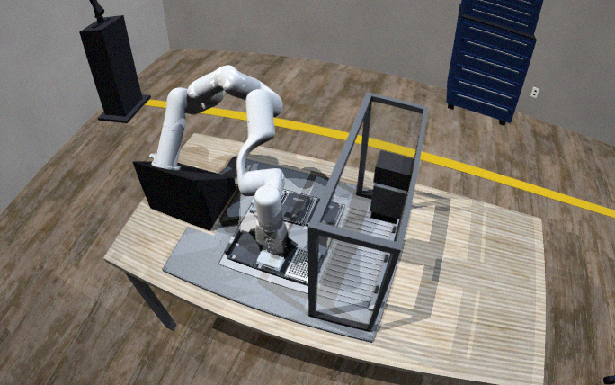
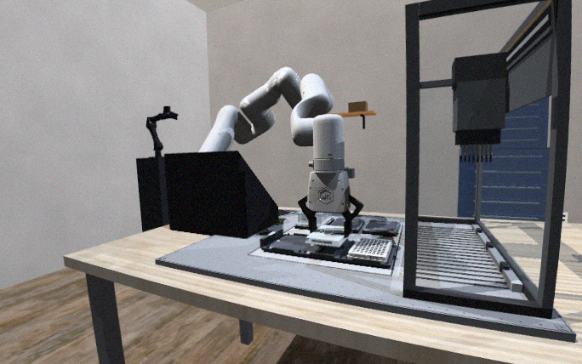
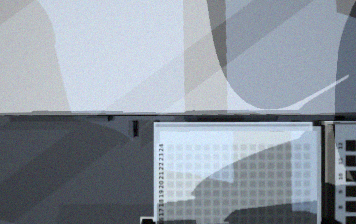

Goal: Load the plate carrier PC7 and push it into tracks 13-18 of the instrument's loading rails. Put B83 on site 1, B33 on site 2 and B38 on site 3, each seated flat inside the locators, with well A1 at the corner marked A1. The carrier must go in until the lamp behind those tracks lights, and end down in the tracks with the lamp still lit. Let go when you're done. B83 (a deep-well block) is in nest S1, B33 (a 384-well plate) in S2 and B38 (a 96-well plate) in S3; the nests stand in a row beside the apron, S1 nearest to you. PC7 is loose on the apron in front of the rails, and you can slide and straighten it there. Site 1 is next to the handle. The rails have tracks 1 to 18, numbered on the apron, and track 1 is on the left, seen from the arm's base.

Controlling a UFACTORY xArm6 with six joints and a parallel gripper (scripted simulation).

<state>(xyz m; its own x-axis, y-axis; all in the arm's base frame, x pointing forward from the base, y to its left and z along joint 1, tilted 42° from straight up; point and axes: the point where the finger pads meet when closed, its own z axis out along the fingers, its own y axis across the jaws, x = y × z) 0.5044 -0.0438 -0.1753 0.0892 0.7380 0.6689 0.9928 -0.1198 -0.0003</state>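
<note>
The dark carrier PC7 is 4 cm below my hand. Also, from my hand: nest s2: 24 cm to the left, 5 cm below; deep-well block B83: 11 cm behind, 24 cm to the left, 2 cm below; nest s3: 12 cm ahead, 24 cm to the left, 5 cm below.
</note>
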